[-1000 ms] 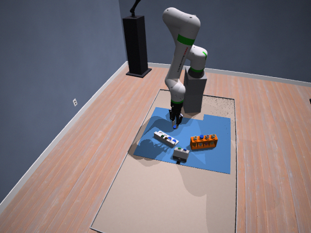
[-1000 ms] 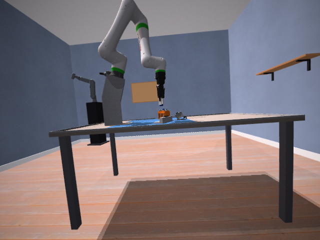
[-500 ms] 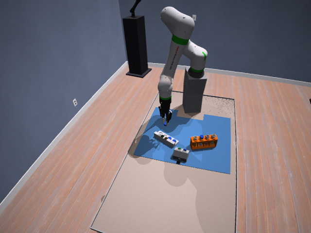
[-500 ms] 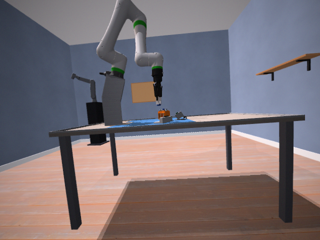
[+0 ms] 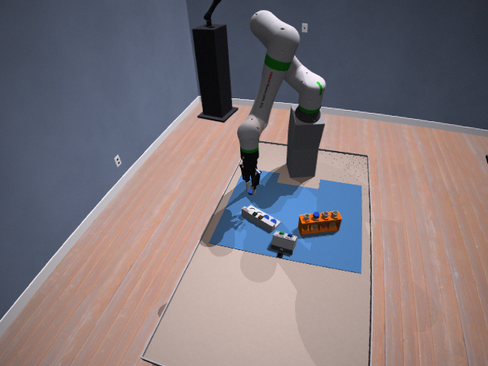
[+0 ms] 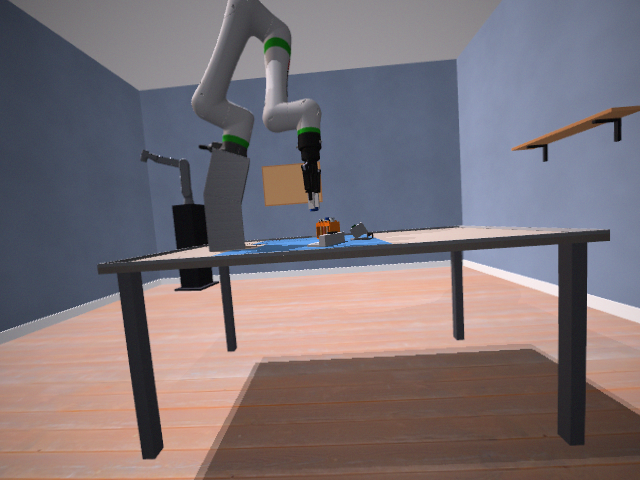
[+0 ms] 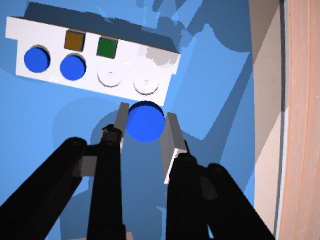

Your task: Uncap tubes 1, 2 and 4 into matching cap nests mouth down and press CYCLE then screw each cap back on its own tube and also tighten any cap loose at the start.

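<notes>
Right now my hand is 28 cm to the right of the blue key, 14 cm short of it and 12 cm above it. From my hand the other things lie so: green key (24 cm to the left, 14 cm ahead, 12 cm below); small sloping desk (26 cm to the left, 16 cm ahead, 13 cm below).
</notes>
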